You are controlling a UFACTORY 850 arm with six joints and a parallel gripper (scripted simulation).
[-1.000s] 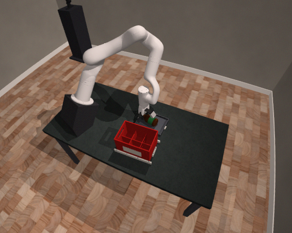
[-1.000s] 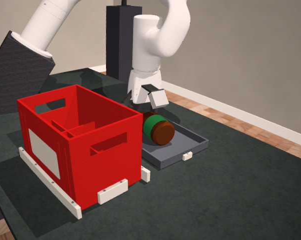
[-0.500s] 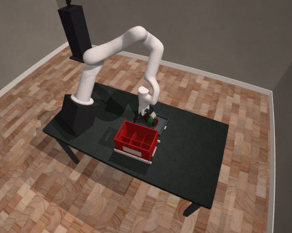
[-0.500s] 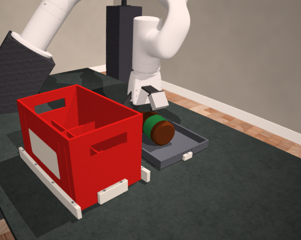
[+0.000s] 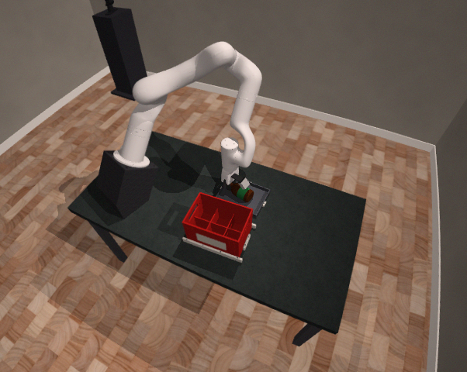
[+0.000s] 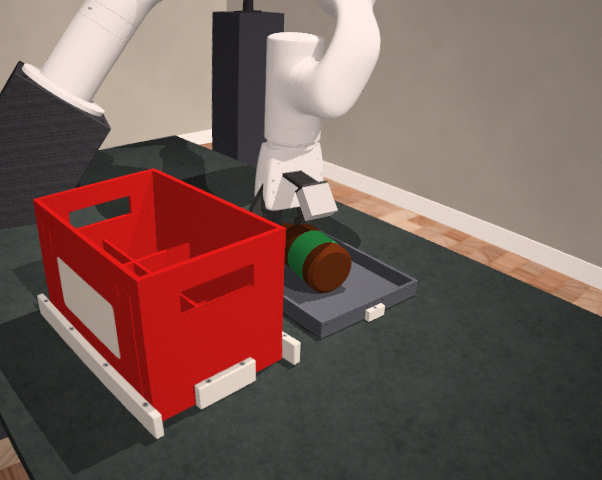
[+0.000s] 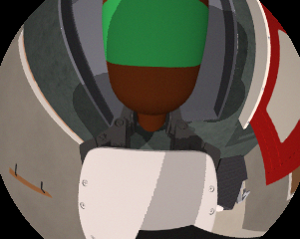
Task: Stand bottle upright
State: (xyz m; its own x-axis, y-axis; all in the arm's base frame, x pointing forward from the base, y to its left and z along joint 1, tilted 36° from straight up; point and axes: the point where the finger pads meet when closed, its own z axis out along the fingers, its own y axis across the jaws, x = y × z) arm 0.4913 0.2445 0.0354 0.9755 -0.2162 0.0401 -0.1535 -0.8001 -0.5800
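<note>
The brown bottle lies 50 mm ahead of my hand and 10 mm to the right of it. Round my hand: grey shallow tray 80 mm ahead, 10 mm to the right, 30 mm below; then red crate 90 mm ahead, 280 mm to the right, 40 mm above.
</note>
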